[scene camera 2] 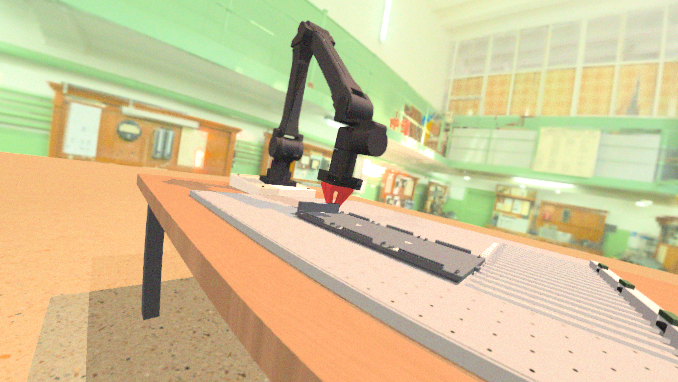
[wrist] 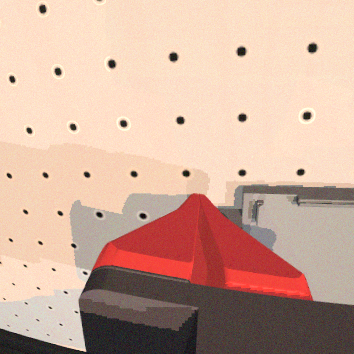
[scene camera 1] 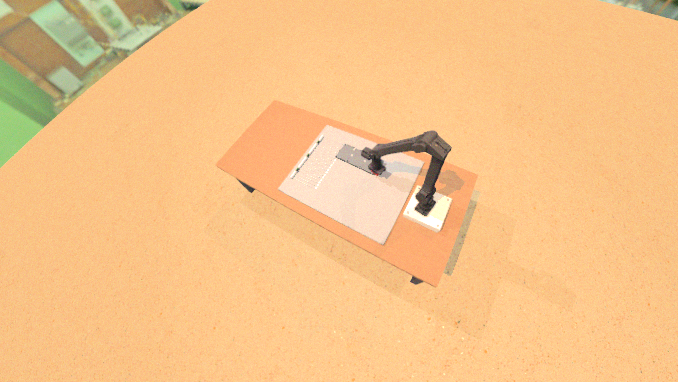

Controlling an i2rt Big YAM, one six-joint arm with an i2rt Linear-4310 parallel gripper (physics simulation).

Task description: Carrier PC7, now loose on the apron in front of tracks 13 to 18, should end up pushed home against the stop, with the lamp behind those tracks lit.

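Where they show: gripper, between the fingertips: (wrist: 195, 204) (scene camera 1: 377, 175); arm's base, origin of its link: (scene camera 2: 277, 183) (scene camera 1: 425, 206).
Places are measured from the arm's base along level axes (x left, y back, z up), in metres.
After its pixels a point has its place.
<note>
Carrier PC7 (scene camera 1: 356, 159) {y -0.557, x -0.021, z -0.018 m} (scene camera 2: 400, 241) {y -0.597, x -0.040, z -0.018 m} (wrist: 300, 240) {y -0.419, x -0.015, z -0.018 m} is a long, flat, dark grey tray with a raised plate at its robot-side end. It lies flat on the pale perforated board (scene camera 1: 350, 200) {y -0.392, x 0.242, z -0.029 m} (scene camera 2: 425, 320) {y -0.734, x -0.182, z -0.028 m}, its far end close to the near ends of the tracks (scene camera 1: 320, 161) {y -0.756, x 0.142, z -0.026 m} (scene camera 2: 550, 280) {y -0.777, x 0.099, z -0.027 m}. My gripper (scene camera 1: 376, 173) {y -0.369, x -0.012, z -0.029 m} (scene camera 2: 336, 204) {y -0.369, x -0.012, z -0.029 m} (wrist: 195, 204) {y -0.369, x -0.012, z -0.029 m} is shut and empty, its red fingertips low beside the raised end plate; contact cannot be told. A white stop rail (scene camera 1: 307, 156) {y -0.855, x 0.173, z -0.012 m} (scene camera 2: 645, 300) {y -0.876, x 0.097, z -0.013 m} crosses the tracks' far ends, with dark green lamps (scene camera 2: 626, 284) {y -0.861, x 0.148, z -0.008 m} that look unlit. Track numbers are unreadable.
The pale board lies on an orange-brown table (scene camera 1: 265, 135) {y -1.322, x 0.223, z -0.041 m} (scene camera 2: 225, 260) {y -0.566, x -0.286, z -0.041 m}. The arm stands on a cream base plate (scene camera 1: 435, 220) {y 0.098, x 0.044, z 0.009 m} (scene camera 2: 250, 186) {y -0.057, x -0.115, z -0.018 m} at the table's robot end. A row of small white marks (scene camera 2: 492, 251) {y -0.665, x 0.187, z -0.028 m} runs along the tracks' near ends.
</note>
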